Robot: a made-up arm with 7 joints. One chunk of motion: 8 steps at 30 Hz.
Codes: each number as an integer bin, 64 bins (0 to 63) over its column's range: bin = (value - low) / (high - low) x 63, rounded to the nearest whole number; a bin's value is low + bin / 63 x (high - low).
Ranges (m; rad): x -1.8..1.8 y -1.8..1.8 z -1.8..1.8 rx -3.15..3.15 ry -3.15..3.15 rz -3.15..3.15
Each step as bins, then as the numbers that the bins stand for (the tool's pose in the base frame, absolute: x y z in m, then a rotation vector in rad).
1 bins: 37 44 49 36 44 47
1 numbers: 0.3143 0.7143 1.0000 0.4500 1.2500 1.5500
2 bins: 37 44 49 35 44 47
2 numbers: 0.3143 0.7143 1.0000 0.3500 1.2500 1.5500
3 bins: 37 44 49 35 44 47
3 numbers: 0.3143 0.7143 1.0000 0.3500 1.2500 1.5500
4 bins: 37 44 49 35 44 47
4 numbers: 0.3143 0.7143 1.0000 0.3500 1.2500 1.5500
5 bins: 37 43 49 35 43 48
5 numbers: 0.3143 0.6571 1.0000 0.3500 1.1500 1.6500
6 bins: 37 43 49 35 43 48
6 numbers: 0.3143 0.6571 1.0000 0.3500 1.1500 1.6500
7 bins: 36 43 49 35 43 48
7 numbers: 0.2571 0.6571 1.0000 0.3500 1.1500 1.6500
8 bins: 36 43 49 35 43 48
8 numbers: 0.2571 0.6571 1.0000 0.3500 1.1500 1.6500
